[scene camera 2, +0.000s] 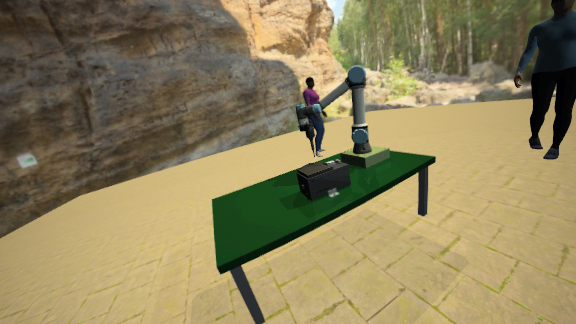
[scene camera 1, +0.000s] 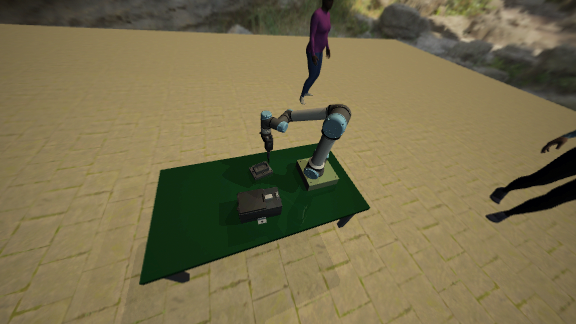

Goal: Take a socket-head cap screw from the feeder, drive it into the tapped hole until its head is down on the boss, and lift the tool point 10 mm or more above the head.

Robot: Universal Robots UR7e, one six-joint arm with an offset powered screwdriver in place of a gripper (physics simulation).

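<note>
My screwdriver (scene camera 1: 269, 159) (scene camera 2: 314, 154) points straight down at the end of the arm. In the scene camera 1 view its tip shows by the back right edge of a small dark grey part with a raised rim (scene camera 1: 261, 175). The height of the tip over this part is hard to tell. The black box-shaped feeder (scene camera 1: 254, 203) (scene camera 2: 324, 181) stands nearer the front of the table, apart from the tool. In the scene camera 2 view the feeder hides the grey part. The screw, the tapped hole and the boss are too small to make out, so whether the bit carries a screw cannot be seen.
The arm stands on a pale green base block (scene camera 1: 327, 181) (scene camera 2: 372, 158) at the right of the dark green table (scene camera 1: 185, 215) (scene camera 2: 255, 215). A person in purple (scene camera 1: 320, 32) (scene camera 2: 311, 96) is behind the table. Another person in black trousers (scene camera 1: 542, 175) (scene camera 2: 549, 95) is off to the right.
</note>
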